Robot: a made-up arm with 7 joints.
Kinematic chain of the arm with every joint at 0, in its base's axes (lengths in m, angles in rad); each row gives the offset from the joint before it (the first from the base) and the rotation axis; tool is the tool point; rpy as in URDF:
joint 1: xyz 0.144 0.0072 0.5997 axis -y
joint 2: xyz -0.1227 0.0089 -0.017 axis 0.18 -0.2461 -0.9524
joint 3: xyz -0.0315 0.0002 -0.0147 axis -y
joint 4: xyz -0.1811 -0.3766 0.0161 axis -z
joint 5: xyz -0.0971 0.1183 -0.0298 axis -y
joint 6: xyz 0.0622 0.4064 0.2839 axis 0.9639 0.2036 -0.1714
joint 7: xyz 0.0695 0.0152 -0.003 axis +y
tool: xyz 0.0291 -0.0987 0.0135 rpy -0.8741 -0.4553 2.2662
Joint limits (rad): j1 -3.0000..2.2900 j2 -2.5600..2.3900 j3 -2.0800..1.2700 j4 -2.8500..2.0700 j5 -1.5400..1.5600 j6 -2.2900..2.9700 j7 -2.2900..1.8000
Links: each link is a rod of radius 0.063 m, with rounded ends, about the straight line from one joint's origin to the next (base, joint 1, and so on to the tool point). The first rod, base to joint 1, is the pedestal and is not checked.
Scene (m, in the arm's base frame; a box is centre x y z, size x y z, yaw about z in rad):
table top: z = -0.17
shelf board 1: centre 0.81 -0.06 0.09 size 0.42 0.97 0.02 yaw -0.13
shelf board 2: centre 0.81 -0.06 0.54 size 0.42 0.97 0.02 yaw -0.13
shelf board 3: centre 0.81 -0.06 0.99 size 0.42 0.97 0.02 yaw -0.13
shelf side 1: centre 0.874 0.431 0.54 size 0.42 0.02 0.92 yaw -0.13
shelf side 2: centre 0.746 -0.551 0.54 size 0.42 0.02 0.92 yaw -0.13
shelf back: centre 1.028 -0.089 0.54 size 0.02 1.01 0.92 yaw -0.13
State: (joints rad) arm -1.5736 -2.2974 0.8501 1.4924 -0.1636 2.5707 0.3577
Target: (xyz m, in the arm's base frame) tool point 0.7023 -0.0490 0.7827
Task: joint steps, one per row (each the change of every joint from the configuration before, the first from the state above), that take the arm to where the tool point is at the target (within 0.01 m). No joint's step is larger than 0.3 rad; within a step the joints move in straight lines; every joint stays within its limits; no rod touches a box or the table.
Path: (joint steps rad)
1: 0.2387 0.1530 0.1400 -0.1908 0.0968 0.1331 -0.0978
2: 0.2388 0.1531 0.1399 -0.1908 0.0967 0.1331 -0.0978
3: 0.2387 0.1530 0.1400 -0.1908 0.0968 0.1331 -0.0978
4: 0.0825 0.1670 0.0000 0.2637 -0.0273 -0.0197 0.1324
5: 0.0825 0.1670 0.0000 0.2637 -0.0273 -0.0197 0.1324
6: 0.0824 0.1671 0.0000 0.2637 -0.0273 -0.0197 0.1323

